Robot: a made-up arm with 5 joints.
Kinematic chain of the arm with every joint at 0, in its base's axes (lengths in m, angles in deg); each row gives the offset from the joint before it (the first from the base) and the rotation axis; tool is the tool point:
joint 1: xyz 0 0 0.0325 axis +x
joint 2: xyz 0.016 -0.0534 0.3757 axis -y
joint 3: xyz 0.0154 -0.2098 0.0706 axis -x
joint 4: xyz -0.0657 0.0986 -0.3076 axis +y
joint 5: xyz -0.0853 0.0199 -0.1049 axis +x
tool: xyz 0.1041 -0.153 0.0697
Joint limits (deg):
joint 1: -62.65..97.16
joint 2: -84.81..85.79
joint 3: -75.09..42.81
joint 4: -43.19..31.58
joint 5: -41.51..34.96
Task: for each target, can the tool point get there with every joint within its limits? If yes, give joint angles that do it. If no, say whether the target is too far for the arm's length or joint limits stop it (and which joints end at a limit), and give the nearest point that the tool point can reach.
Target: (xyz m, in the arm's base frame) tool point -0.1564 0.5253 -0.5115
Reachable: no: joint limits stop it (at a limit: joint 1, joint 5) | nearest point -0.0559 0.0226 -0.3894 | short by 0.527 m
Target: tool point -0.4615 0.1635 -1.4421
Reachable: no: too far | nearest point -0.1708 -0.1606 -0.5912 | short by 0.956 m
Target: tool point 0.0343 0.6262 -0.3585
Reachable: no: joint limits stop it (at a limit: joint 1, joint 2, joint 3, joint 5) | nearest point 0.1018 0.3648 0.0482 | short by 0.488 m
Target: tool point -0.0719 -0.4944 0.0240
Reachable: yes | joints 26.29 -21.07 30.81 -35.29 -5.56
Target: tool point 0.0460 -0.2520 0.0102
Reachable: yes | joints 74.09 27.65 -34.08 -10.28 -32.30
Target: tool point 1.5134 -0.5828 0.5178
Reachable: no: too far | nearest point 0.3789 -0.3661 0.3374 | short by 1.169 m
